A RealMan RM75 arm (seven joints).
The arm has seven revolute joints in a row. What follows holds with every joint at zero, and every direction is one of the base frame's. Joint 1 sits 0.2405 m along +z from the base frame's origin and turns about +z. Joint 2 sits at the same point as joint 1 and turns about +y. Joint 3 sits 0.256 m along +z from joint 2 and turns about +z. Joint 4 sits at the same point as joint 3 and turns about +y. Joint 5 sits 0.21 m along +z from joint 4 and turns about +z. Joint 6 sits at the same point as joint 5 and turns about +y. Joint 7 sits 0.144 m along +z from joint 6 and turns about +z. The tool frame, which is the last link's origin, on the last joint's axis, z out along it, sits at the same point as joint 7; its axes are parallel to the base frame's.
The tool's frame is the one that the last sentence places.
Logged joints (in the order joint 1, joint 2, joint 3, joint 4, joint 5, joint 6, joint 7), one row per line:
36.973 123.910 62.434 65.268 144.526 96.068 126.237
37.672 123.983 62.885 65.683 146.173 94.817 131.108
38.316 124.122 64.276 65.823 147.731 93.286 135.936
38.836 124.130 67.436 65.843 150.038 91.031 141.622
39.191 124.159 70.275 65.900 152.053 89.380 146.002
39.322 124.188 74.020 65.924 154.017 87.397 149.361
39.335 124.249 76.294 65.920 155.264 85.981 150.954
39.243 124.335 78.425 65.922 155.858 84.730 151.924
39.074 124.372 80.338 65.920 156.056 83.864 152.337
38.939 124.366 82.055 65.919 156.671 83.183 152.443
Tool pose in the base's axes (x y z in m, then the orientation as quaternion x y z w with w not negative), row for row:
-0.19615 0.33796 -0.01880 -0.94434 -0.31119 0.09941 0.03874
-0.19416 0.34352 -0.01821 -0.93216 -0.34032 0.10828 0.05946
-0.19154 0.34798 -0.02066 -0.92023 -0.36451 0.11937 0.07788
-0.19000 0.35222 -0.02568 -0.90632 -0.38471 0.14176 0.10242
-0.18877 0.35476 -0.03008 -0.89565 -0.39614 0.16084 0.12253
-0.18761 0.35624 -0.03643 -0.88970 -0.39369 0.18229 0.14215
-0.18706 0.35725 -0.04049 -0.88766 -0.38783 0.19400 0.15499
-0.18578 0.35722 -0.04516 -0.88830 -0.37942 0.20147 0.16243
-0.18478 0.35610 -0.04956 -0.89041 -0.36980 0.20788 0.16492
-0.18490 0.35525 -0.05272 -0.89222 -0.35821 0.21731 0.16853
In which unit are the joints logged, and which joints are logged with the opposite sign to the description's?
The joints are logged in degrees. Opposite sign: joint 1, joint 2, joint 7.
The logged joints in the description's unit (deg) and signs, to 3 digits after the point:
-36.973 -123.910 62.434 65.268 144.526 96.068 -126.237
-37.672 -123.983 62.885 65.683 146.173 94.817 -131.108
-38.316 -124.122 64.276 65.823 147.731 93.286 -135.936
-38.836 -124.130 67.436 65.843 150.038 91.031 -141.622
-39.191 -124.159 70.275 65.900 152.053 89.380 -146.002
-39.322 -124.188 74.020 65.924 154.017 87.397 -149.361
-39.335 -124.249 76.294 65.920 155.264 85.981 -150.954
-39.243 -124.335 78.425 65.922 155.858 84.730 -151.924
-39.074 -124.372 80.338 65.920 156.056 83.864 -152.337
-38.939 -124.366 82.055 65.919 156.671 83.183 -152.443

